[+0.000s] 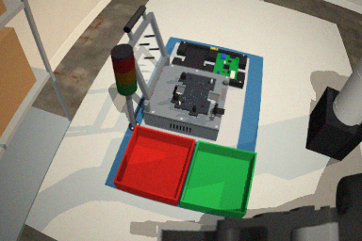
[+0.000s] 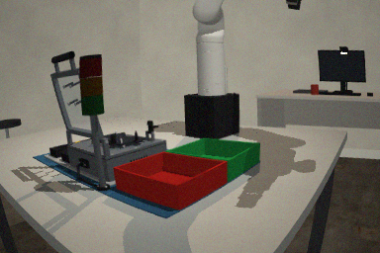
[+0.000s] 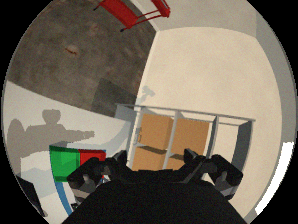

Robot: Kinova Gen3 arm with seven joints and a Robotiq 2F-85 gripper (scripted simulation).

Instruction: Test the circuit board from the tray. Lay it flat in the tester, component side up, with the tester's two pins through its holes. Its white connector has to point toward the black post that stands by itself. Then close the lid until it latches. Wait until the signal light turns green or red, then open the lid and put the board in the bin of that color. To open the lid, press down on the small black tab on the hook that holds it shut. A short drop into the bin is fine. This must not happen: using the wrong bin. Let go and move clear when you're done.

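Right now the green circuit board is 58 cm to the right of my hand, 36 cm below it and 8 cm ahead of it. Round my hand: tester lid (39 cm to the right, 24 cm ahead, 20 cm below); green bin (37 cm below, 22 cm to the right, 1 cm behind); red bin (37 cm below, 20 cm to the right, 14 cm ahead).
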